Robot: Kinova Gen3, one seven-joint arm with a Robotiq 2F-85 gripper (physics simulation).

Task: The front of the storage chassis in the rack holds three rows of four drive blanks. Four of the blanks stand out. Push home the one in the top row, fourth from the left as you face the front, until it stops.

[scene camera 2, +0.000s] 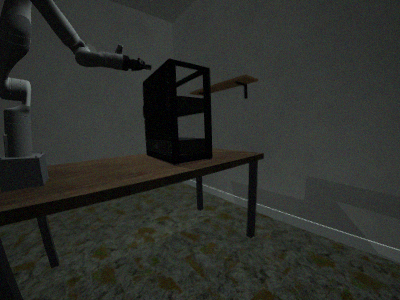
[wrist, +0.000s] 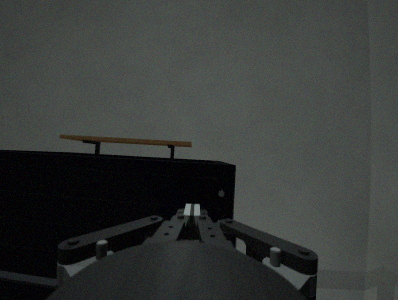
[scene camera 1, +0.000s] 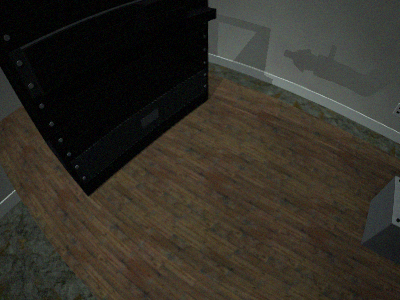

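Pixels of known places: gripper, fingertip midpoint: [scene camera 2: 151, 67] [wrist: 192, 213]; arm's base, link origin: [scene camera 2: 20, 155].
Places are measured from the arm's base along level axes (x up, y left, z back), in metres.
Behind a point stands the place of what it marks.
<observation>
The black rack [scene camera 1: 119, 80] @[x 0.120, y 0.083, z -0.726 m] [scene camera 2: 161, 112] @[x 0.188, y -0.096, z -0.697 m] [wrist: 100, 200] @[x 0.410, y -0.023, z -0.709 m] stands upright on the table. Its front is very dark; the rows of drive blanks and the ones standing out cannot be made out in any view. My gripper [scene camera 2: 150, 67] @[x 0.429, y -0.156, z -0.603 m] [wrist: 192, 213] @[x 0.429, y -0.156, z -0.603 m] is shut and empty. In the second scene view its tips are beside the rack's upper front edge, close to the height of its top. In the wrist view the tips show against the dark front, left of the rack's right edge. Whether they touch anything cannot be told. The gripper does not show in the first scene view, apart from a shadow on the wall.
The wooden table [scene camera 1: 225, 200] @[x -0.129, y 0.093, z -0.454 m] [scene camera 2: 100, 172] @[x -0.130, y -0.042, z -0.324 m] carries the rack and the arm's grey base [scene camera 1: 382, 217] @[x -0.047, y 0.018, z -0.087 m] [scene camera 2: 22, 172] @[x -0.062, y -0.083, z -0.011 m]. A wooden wall shelf [scene camera 2: 230, 84] [wrist: 135, 141] is behind the rack. A dark part [scene camera 1: 212, 13] @[x 0.208, y -0.169, z -0.634 m] juts from the rack's right front edge.
</observation>
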